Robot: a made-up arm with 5 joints. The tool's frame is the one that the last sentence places.
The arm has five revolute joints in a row. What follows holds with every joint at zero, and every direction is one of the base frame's.
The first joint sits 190.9 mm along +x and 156.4 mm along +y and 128 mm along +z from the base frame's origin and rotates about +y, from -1.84 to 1.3 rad.
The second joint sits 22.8 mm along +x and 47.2 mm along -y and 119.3 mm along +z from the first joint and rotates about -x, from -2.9 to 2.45 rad.
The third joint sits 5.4 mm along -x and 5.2 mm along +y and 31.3 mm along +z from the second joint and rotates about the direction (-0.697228, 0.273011, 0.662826), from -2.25 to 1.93 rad.
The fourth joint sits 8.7 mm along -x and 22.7 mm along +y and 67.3 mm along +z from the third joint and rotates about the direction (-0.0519, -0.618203, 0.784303), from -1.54 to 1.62 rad.
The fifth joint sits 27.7 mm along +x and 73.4 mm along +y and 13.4 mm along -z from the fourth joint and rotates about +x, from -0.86 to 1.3 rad.
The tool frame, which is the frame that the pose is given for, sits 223 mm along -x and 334 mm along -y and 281.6 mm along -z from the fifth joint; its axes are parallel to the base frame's.
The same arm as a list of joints. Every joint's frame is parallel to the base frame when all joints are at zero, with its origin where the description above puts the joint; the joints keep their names.
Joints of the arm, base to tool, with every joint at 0 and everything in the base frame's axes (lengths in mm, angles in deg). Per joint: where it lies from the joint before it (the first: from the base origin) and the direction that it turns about. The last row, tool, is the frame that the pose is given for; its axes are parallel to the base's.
joint 1: axis +y offset 190.9 156.4 128
joint 2: axis -x offset 22.8 -47.2 119.3
joint 3: axis -0.697228 0.273011 0.662826 offset -5.4 5.2 31.3
joint 4: axis -0.0519 -0.618203 0.784303 offset -8.7 22.7 67.3
joint 5: axis +x offset 27.7 73.4 -13.4
tool: offset -223 -334 -281.6
Joint limits (deg, base to tool): -105.42..74.48 -166.16..140.37 -128.92..110.58 -88.24..92.82 -49.27..74.48

